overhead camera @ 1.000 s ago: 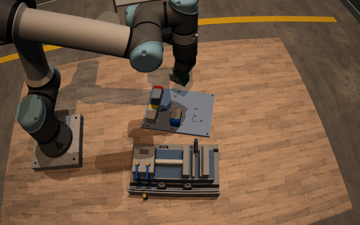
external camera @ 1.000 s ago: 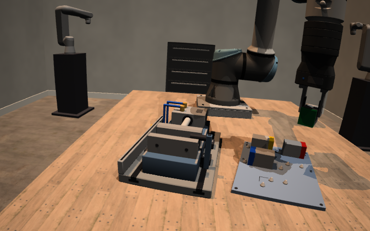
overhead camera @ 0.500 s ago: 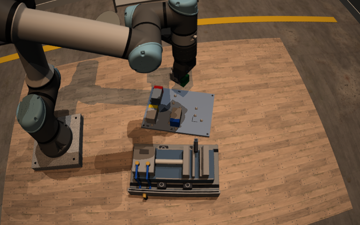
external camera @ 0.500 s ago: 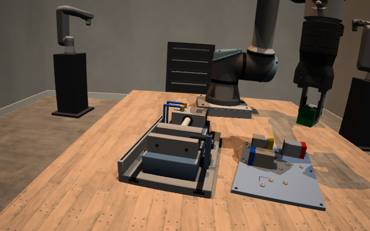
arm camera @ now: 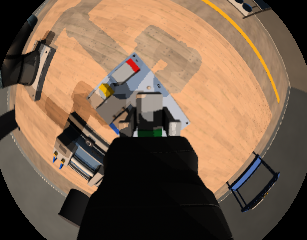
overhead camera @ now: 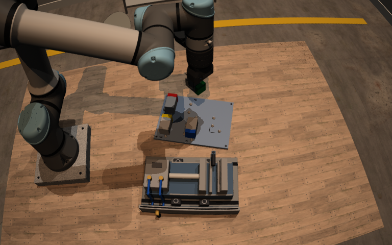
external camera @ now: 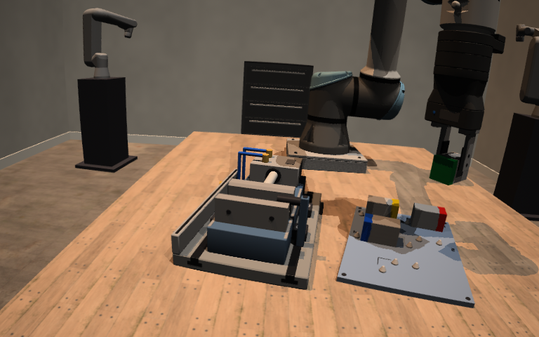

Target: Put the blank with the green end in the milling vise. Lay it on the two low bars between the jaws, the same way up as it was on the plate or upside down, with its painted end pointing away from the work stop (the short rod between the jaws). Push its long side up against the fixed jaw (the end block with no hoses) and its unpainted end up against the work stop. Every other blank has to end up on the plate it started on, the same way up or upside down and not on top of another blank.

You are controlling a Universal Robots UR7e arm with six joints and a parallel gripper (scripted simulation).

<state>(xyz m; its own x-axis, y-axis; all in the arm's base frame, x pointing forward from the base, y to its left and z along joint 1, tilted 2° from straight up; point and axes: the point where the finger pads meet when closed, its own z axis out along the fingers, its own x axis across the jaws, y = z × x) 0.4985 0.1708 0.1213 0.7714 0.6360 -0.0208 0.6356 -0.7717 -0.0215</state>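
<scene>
Now: hand 20 mm above the green-ended blank. Also, from my hand: red-ended blank: 140 mm below, 90 mm behind, 20 mm to the left; grey plate: 170 mm below, 40 mm to the right, 10 mm behind; blue-ended blank: 140 mm below, 90 mm to the right, 20 mm behind.
</scene>
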